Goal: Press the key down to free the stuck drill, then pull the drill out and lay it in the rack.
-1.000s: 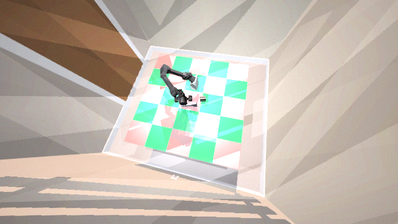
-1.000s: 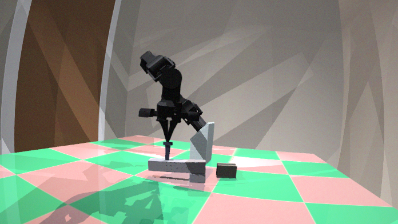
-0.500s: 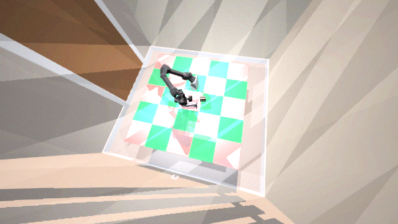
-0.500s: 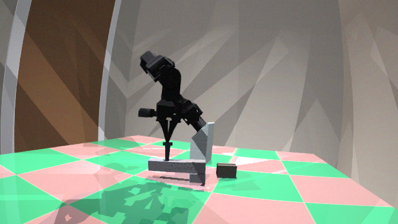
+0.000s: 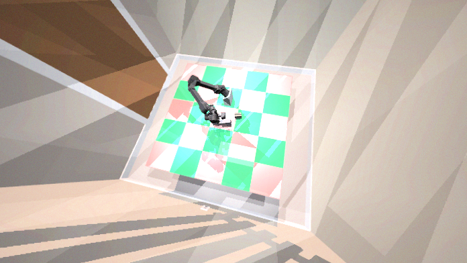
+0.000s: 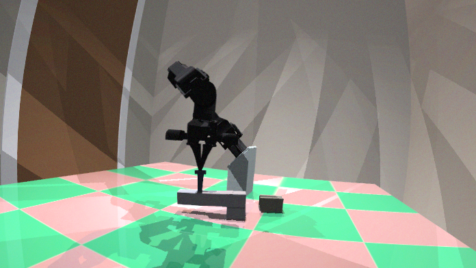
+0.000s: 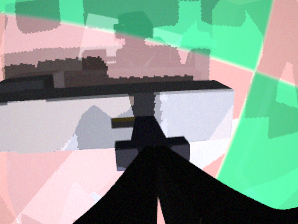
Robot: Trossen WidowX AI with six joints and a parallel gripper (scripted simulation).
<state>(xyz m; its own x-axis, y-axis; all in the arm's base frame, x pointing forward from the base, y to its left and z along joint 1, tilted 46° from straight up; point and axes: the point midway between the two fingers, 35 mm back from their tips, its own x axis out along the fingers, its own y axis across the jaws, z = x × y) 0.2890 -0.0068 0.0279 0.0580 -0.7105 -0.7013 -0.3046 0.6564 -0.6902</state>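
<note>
Right now my gripper tip is 30 mm above the key. From my gripper tip the other things lie so: rack 140 mm behind, 170 mm to the left, 100 mm below; then drill 20 mm behind, 50 mm to the left, 70 mm below.
</note>
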